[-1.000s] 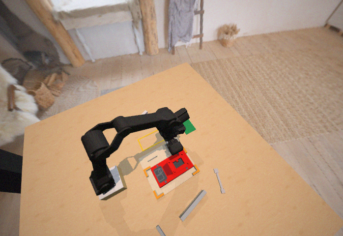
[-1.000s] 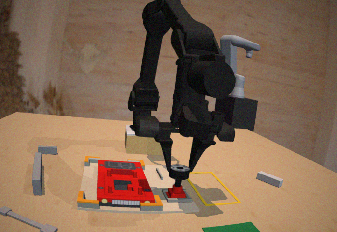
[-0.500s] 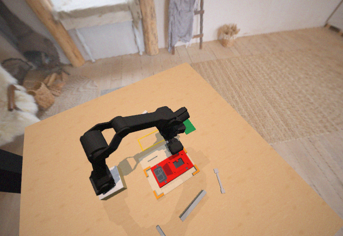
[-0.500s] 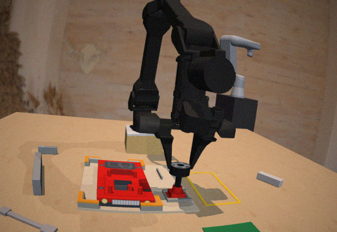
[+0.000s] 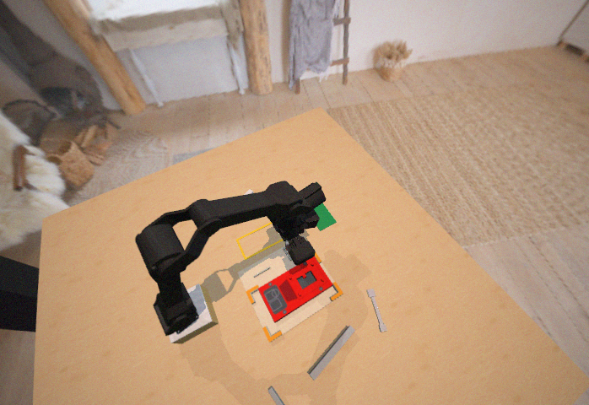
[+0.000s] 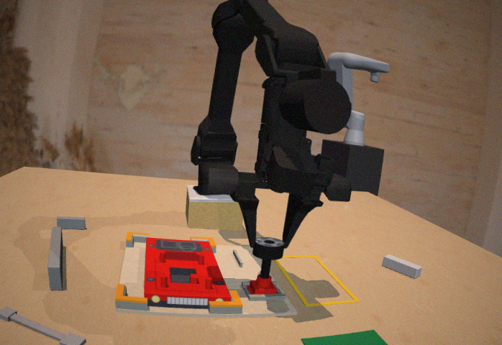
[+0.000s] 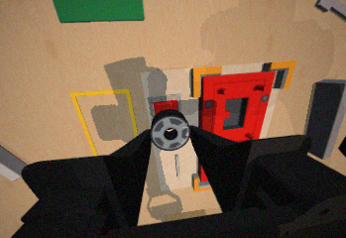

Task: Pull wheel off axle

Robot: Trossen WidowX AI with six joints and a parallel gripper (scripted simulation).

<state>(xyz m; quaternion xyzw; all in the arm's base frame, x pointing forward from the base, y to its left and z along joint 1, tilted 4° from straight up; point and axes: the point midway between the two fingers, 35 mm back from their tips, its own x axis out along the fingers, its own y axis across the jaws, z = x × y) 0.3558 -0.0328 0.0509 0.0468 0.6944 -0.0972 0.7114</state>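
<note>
My gripper tip is 40 mm above the axle. The rest, counted from my gripper tip: black wheel right at my gripper tip.
</note>
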